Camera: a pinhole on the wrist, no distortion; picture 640 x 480 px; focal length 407.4 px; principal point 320.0 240.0 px. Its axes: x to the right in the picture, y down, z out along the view. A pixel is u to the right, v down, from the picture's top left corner.
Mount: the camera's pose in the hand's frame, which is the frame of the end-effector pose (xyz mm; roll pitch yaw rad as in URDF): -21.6 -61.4 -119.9 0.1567 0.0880 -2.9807
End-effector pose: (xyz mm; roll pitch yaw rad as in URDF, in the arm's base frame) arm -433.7 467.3 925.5 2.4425 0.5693 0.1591
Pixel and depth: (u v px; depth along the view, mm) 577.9 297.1 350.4
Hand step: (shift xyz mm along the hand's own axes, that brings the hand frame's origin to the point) -271.4 -95.7 213.0
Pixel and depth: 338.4 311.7 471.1
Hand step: -82.7 -79.8 354.6
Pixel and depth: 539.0 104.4 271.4
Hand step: -208.2 41.6 120.3
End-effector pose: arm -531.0 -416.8 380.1 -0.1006 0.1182 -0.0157
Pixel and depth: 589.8 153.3 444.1
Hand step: -373.6 46.3 276.5
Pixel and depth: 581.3 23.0 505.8
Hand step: -435.6 221.0 307.4
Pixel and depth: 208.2 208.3 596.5
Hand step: 66.6 93.7 474.2
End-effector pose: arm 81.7 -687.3 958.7 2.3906 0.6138 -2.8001
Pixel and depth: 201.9 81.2 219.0
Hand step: 4.2 62.8 87.9
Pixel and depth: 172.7 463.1 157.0
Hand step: 29.3 -114.4 52.9
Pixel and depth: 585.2 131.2 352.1
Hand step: -299.5 43.3 191.8
